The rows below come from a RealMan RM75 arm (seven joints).
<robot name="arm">
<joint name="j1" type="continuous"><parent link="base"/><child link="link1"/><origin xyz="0 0 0.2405"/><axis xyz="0 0 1"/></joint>
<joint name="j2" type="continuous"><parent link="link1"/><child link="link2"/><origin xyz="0 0 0" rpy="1.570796 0 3.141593"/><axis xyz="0 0 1"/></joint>
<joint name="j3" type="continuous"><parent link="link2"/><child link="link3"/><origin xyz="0 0.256 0" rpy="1.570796 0 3.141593"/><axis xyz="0 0 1"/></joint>
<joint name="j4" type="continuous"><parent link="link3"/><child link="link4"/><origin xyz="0 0 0" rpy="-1.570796 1.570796 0"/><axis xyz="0 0 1"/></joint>
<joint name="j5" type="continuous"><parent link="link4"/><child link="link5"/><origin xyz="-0.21 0 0" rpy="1.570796 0 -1.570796"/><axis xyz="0 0 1"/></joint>
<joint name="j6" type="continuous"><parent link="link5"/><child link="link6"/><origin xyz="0 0 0" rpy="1.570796 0 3.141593"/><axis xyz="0 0 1"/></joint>
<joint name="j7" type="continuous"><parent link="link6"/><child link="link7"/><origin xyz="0 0.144 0" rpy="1.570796 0 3.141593"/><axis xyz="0 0 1"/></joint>
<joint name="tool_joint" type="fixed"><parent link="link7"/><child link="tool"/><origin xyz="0 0 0"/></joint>
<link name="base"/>
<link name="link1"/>
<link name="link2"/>
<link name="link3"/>
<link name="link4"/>
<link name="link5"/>
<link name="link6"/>
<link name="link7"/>
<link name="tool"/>
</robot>
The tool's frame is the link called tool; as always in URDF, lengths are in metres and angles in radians. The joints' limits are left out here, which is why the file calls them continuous.
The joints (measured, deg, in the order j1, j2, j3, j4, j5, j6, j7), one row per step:
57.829 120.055 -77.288 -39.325 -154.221 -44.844 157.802
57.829 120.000 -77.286 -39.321 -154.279 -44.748 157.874
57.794 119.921 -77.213 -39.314 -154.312 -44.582 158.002
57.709 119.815 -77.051 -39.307 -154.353 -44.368 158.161
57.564 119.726 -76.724 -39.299 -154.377 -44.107 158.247
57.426 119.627 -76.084 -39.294 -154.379 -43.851 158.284
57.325 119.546 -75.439 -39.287 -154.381 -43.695 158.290
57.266 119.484 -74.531 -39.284 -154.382 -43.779 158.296
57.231 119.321 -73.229 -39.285 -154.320 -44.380 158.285
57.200 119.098 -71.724 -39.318 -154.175 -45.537 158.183
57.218 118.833 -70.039 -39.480 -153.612 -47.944 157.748
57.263 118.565 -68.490 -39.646 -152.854 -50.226 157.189
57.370 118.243 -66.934 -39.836 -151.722 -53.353 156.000
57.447 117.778 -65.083 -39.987 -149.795 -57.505 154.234
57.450 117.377 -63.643 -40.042 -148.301 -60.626 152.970
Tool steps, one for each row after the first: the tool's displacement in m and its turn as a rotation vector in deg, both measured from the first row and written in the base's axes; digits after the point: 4 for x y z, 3 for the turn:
0.0001 0.0004 0.0006 0.153 -0.017 0.011
0.0005 0.0011 0.0016 0.428 0.078 -0.059
0.0014 0.0020 0.0030 0.816 0.248 -0.218
0.0027 0.0028 0.0047 1.276 0.531 -0.444
0.0041 0.0041 0.0071 1.872 1.027 -0.789
0.0053 0.0052 0.0092 2.366 1.490 -1.136
0.0066 0.0061 0.0115 2.779 2.097 -1.702
0.0086 0.0068 0.0149 3.037 2.869 -2.720
0.0112 0.0069 0.0185 2.961 3.681 -4.048
0.0136 0.0049 0.0214 1.866 4.609 -5.784
0.0150 0.0030 0.0239 0.712 5.640 -7.228
0.0156 -0.0006 0.0258 -1.395 6.575 -8.496
0.0158 -0.0060 0.0277 -4.508 8.085 -9.888
0.0159 -0.0103 0.0296 -6.849 9.426 -10.897

